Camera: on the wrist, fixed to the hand. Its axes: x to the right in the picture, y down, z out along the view.
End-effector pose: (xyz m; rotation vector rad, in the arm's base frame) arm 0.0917 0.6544 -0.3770 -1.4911 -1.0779 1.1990
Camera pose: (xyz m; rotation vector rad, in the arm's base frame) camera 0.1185 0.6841 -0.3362 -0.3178 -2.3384 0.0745
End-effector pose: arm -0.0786 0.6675 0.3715 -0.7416 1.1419 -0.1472
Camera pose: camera -0.0802 0.6104 0.3727 -1.9339 -0.0575 -0.8672
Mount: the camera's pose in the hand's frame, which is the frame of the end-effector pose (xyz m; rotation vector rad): 0.0250 -0.0435 -0.0273 -0.5858 -0.4700 -1.5164
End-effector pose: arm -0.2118 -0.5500 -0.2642 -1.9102 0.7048 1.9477
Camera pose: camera -0.1664 -0.5319 -0.2938 -1.2630 -1.2295 1.3574
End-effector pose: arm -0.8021 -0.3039 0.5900 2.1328 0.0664 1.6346
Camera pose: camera -0.8100 -0.2485 0.6016 1.2257 0.7301 0.1908
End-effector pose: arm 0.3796 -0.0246 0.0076 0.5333 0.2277 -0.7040
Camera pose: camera 0.3686 -0.0515 -0.0416 -0.5089 0.3625 -2.1021
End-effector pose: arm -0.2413 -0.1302 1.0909 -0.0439 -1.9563 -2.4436
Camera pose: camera -0.2678 -0.1471 1.0432 -0.5585 0.5048 1.5431
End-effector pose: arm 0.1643 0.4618 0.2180 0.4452 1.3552 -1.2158
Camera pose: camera 0.1087 0.4582 0.2056 -1.4611 1.4634 -1.7564
